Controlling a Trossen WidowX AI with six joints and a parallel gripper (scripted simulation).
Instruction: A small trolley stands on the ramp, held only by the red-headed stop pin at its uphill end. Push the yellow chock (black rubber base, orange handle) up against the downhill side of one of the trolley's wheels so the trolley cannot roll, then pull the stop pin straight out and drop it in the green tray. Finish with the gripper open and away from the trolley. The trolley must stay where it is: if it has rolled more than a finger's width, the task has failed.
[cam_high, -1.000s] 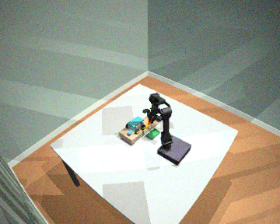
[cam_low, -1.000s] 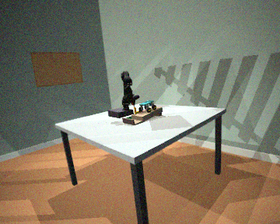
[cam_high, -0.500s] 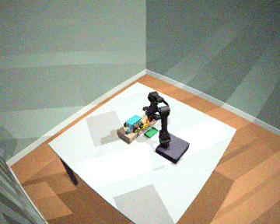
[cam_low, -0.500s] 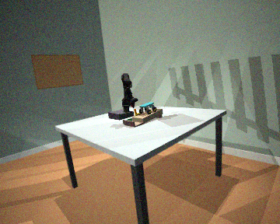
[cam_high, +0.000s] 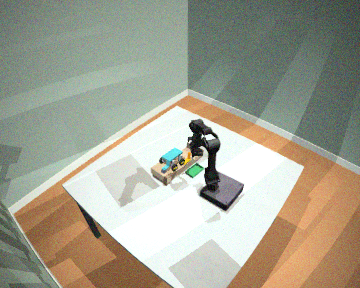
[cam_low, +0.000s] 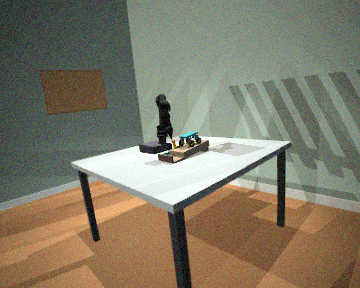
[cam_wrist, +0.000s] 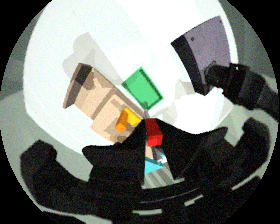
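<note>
Right now my gripper tip is right at the red-headed stop pin. The rest, counted from my gripper tip: yellow chock (5 cm ahead, 1 cm to the left, 5 cm below); trolley (11 cm ahead, 9 cm to the left, 2 cm below).
</note>
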